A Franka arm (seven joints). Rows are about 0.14 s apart.
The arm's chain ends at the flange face. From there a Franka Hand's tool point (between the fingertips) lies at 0.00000 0.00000 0.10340 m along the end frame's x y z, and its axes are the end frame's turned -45 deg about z.
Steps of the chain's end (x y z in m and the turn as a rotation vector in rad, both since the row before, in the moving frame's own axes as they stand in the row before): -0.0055 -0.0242 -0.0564 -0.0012 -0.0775 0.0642; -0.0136 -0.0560 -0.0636 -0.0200 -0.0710 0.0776; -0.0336 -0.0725 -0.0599 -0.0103 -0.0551 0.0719
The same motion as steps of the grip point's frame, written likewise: 0.0077 -0.0268 -0.0567 0.0540 -0.0556 0.0642; 0.0235 -0.0532 -0.0639 0.0361 -0.0643 0.0776; 0.0228 -0.0785 -0.0601 0.0317 -0.0462 0.0719
